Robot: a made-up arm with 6 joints. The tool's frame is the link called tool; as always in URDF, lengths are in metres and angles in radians. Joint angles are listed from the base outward.
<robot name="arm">
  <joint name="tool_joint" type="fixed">
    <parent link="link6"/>
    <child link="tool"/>
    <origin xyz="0.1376 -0.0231 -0.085" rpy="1.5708 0 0"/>
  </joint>
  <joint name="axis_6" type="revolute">
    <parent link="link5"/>
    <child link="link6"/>
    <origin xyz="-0.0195 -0.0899 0.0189" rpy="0 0 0"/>
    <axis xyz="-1 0 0"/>
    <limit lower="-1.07" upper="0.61"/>
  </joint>
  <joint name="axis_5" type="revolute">
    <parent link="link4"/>
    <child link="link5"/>
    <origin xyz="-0.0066 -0.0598 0.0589" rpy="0 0 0"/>
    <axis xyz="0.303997 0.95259 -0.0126"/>
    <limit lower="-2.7" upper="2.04"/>
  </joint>
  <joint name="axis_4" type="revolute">
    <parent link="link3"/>
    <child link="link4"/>
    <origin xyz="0.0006 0.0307 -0.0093" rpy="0 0 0"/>
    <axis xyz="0 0 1"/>
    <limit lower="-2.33" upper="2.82"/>
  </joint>
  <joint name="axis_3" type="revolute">
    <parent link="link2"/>
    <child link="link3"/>
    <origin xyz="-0.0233 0.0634 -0.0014" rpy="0 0 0"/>
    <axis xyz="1 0 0"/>
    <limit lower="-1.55" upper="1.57"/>
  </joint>
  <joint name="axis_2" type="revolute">
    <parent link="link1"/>
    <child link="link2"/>
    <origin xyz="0.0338 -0.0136 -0.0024" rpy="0 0 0"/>
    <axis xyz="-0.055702 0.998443 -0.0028"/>
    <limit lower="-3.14" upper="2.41"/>
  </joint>
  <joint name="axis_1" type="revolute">
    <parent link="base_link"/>
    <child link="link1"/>
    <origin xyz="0.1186 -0.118 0.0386" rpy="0 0 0"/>
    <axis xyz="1 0 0"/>
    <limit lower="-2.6" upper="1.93"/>
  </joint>
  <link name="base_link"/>
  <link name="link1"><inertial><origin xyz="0.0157 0.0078 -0.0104"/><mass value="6.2"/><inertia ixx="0.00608" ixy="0" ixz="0" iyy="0.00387" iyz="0" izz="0.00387"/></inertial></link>
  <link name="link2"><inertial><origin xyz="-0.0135 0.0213 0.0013"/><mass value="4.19"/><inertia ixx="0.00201" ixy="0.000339" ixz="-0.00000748" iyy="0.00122" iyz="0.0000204" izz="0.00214"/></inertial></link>
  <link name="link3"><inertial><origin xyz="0.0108 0.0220 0.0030"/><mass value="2.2"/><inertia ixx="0.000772" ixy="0" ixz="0" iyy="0.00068" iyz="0" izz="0.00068"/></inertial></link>
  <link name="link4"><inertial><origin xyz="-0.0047 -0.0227 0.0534"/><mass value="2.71"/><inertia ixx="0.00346" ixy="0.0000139" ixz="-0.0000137" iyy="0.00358" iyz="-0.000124" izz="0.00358"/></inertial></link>
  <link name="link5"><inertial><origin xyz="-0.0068 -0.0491 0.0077"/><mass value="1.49"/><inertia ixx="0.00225" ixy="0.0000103" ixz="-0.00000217" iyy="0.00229" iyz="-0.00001" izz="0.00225"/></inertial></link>
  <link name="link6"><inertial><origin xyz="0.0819 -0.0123 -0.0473"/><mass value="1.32"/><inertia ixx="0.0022" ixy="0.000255" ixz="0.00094" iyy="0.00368" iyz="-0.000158" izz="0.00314"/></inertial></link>
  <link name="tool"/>
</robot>
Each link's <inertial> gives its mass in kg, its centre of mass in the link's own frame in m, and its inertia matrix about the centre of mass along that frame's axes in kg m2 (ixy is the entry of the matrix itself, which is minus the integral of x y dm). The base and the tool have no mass. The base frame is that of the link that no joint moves.
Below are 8 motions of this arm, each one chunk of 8 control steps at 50 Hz.
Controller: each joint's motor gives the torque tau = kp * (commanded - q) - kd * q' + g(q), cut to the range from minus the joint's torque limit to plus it. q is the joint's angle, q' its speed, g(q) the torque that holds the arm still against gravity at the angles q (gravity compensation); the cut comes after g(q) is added. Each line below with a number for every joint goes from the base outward.
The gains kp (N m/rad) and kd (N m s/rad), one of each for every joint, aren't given. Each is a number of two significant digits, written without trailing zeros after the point. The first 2 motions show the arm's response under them.
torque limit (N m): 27 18 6.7 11 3.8 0.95
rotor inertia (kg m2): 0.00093 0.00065 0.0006 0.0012 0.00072 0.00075
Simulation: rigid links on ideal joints. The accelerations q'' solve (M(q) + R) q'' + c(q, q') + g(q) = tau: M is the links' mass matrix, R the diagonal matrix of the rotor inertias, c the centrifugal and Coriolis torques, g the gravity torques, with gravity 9.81 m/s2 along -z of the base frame. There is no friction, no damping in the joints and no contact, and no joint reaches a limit. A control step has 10 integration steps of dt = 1/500 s. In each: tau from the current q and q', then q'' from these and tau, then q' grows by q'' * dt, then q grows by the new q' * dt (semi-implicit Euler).
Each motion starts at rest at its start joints. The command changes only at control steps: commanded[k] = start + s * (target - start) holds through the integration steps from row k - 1 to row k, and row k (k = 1, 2, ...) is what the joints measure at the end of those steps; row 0 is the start. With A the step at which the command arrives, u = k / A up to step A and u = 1 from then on. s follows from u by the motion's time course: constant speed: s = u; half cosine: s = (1 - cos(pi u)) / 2; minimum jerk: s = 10 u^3 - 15 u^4 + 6 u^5; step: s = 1 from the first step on.
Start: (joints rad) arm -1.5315 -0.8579 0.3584 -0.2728 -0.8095 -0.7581
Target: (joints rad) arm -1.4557 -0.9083 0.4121 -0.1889 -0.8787 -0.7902
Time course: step
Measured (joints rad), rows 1 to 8:
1: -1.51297 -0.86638 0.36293 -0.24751 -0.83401 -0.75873
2: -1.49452 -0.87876 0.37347 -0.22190 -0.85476 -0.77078
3: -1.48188 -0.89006 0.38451 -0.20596 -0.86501 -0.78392
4: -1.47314 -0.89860 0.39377 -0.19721 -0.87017 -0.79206
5: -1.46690 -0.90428 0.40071 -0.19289 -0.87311 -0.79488
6: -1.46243 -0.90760 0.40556 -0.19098 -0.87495 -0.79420
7: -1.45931 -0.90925 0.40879 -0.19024 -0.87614 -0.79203
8: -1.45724 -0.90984 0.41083 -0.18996 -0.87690 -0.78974
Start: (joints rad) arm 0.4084 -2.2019 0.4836 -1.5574 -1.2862 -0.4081
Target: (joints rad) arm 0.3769 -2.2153 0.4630 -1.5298 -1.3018 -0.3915
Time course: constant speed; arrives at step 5
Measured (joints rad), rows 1 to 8:
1: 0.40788 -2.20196 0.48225 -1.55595 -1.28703 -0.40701
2: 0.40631 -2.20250 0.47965 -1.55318 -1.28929 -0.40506
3: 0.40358 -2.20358 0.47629 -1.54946 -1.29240 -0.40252
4: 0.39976 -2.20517 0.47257 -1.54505 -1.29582 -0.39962
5: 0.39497 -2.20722 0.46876 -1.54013 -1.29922 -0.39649
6: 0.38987 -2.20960 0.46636 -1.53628 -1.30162 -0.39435
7: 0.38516 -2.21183 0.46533 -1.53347 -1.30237 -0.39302
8: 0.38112 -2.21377 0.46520 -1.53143 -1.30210 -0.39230
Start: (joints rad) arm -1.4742 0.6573 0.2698 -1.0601 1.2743 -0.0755
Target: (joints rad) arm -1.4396 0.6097 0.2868 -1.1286 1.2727 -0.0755
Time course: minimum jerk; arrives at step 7
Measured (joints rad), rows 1 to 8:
1: -1.47398 0.65713 0.26982 -1.06057 1.27406 -0.07543
2: -1.47262 0.65601 0.27002 -1.06350 1.27285 -0.07500
3: -1.46928 0.65288 0.27068 -1.07073 1.27080 -0.07387
4: -1.46400 0.64720 0.27214 -1.08226 1.26906 -0.07225
5: -1.45775 0.63936 0.27446 -1.09600 1.26879 -0.07090
6: -1.45199 0.63070 0.27737 -1.10869 1.27047 -0.07074
7: -1.44780 0.62277 0.28031 -1.11785 1.27331 -0.07222
8: -1.44512 0.61642 0.28278 -1.12343 1.27563 -0.07480

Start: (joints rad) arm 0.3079 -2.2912 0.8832 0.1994 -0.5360 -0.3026
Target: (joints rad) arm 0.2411 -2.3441 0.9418 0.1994 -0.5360 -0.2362
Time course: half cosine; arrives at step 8
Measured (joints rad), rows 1 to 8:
1: 0.30751 -2.29165 0.88337 0.19928 -0.53616 -0.30208
2: 0.30586 -2.29348 0.88425 0.19893 -0.53674 -0.29982
3: 0.30213 -2.29741 0.88655 0.19844 -0.53778 -0.29476
4: 0.29595 -2.30354 0.89076 0.19799 -0.53897 -0.28665
5: 0.28751 -2.31136 0.89692 0.19777 -0.53990 -0.27618
6: 0.27754 -2.31991 0.90466 0.19789 -0.54019 -0.26471
7: 0.26719 -2.32801 0.91319 0.19836 -0.53962 -0.25396
8: 0.25783 -2.33449 0.92151 0.19913 -0.53815 -0.24566

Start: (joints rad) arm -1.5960 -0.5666 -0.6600 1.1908 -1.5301 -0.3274
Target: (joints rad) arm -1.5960 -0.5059 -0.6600 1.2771 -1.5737 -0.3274
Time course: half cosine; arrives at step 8
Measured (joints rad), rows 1 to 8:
1: -1.59587 -0.56655 -0.65989 1.19171 -1.53084 -0.32726
2: -1.59543 -0.56601 -0.65946 1.19515 -1.53363 -0.32681
3: -1.59462 -0.56407 -0.65864 1.20204 -1.53902 -0.32612
4: -1.59354 -0.55996 -0.65756 1.21232 -1.54646 -0.32533
5: -1.59239 -0.55329 -0.65645 1.22510 -1.55474 -0.32460
6: -1.59145 -0.54424 -0.65564 1.23890 -1.56241 -0.32404
7: -1.59104 -0.53360 -0.65540 1.25190 -1.56813 -0.32372
8: -1.59141 -0.52267 -0.65593 1.26229 -1.57092 -0.32370

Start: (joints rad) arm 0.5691 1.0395 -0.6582 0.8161 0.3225 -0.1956
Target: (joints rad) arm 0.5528 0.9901 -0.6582 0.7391 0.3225 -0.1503
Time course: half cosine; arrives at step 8
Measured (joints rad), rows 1 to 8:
1: 0.56905 1.03963 -0.65824 0.81550 0.32230 -0.19560
2: 0.56877 1.03966 -0.65831 0.81306 0.32181 -0.19539
3: 0.56798 1.03871 -0.65831 0.80778 0.32135 -0.19441
4: 0.56651 1.03584 -0.65818 0.79927 0.32122 -0.19190
5: 0.56433 1.03044 -0.65795 0.78797 0.32151 -0.18721
6: 0.56164 1.02254 -0.65768 0.77504 0.32214 -0.18017
7: 0.55878 1.01283 -0.65747 0.76217 0.32294 -0.17124
8: 0.55621 1.00255 -0.65742 0.75120 0.32372 -0.16157

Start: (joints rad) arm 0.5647 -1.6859 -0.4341 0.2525 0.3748 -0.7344
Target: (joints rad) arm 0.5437 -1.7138 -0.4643 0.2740 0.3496 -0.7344
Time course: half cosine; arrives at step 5
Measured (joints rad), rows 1 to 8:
1: 0.56447 -1.68655 -0.43447 0.25309 0.37463 -0.73398
2: 0.56339 -1.68887 -0.43604 0.25519 0.37343 -0.73263
3: 0.56089 -1.69308 -0.43937 0.25900 0.37017 -0.73067
4: 0.55706 -1.69846 -0.44420 0.26373 0.36484 -0.72925
5: 0.55273 -1.70358 -0.44946 0.26799 0.35864 -0.72958
6: 0.54892 -1.70757 -0.45403 0.27094 0.35337 -0.73172
7: 0.54615 -1.71041 -0.45750 0.27269 0.34997 -0.73455
8: 0.54441 -1.71227 -0.45993 0.27359 0.34826 -0.73689

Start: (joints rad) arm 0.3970 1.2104 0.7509 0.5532 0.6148 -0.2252
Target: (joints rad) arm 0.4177 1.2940 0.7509 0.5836 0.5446 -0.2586
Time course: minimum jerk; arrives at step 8
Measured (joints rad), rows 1 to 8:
1: 0.39708 1.21082 0.75088 0.55333 0.61439 -0.22529
2: 0.39755 1.21346 0.75076 0.55421 0.61184 -0.22588
3: 0.39876 1.22004 0.75053 0.55653 0.60563 -0.22756
4: 0.40089 1.23085 0.75025 0.56057 0.59564 -0.23079
5: 0.40381 1.24453 0.75004 0.56590 0.58324 -0.23556
6: 0.40715 1.25860 0.75001 0.57158 0.57083 -0.24135
7: 0.41038 1.27048 0.75020 0.57652 0.56077 -0.24723
8: 0.41307 1.27877 0.75056 0.57998 0.55425 -0.25233

